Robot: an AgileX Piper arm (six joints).
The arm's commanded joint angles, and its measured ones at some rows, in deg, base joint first. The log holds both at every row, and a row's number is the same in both.
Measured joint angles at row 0:
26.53 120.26 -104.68 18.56 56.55 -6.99
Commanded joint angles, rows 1 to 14:
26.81 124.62 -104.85 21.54 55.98 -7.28
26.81 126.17 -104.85 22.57 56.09 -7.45
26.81 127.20 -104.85 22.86 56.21 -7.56
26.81 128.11 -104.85 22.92 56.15 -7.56
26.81 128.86 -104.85 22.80 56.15 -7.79
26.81 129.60 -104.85 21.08 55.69 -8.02
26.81 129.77 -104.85 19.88 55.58 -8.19
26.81 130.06 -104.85 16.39 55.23 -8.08
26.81 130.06 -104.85 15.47 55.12 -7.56
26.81 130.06 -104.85 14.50 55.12 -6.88
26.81 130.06 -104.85 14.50 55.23 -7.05
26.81 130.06 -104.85 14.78 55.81 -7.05
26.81 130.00 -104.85 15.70 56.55 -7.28
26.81 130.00 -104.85 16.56 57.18 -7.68
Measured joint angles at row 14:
26.64 130.06 -104.68 15.07 55.75 -6.99
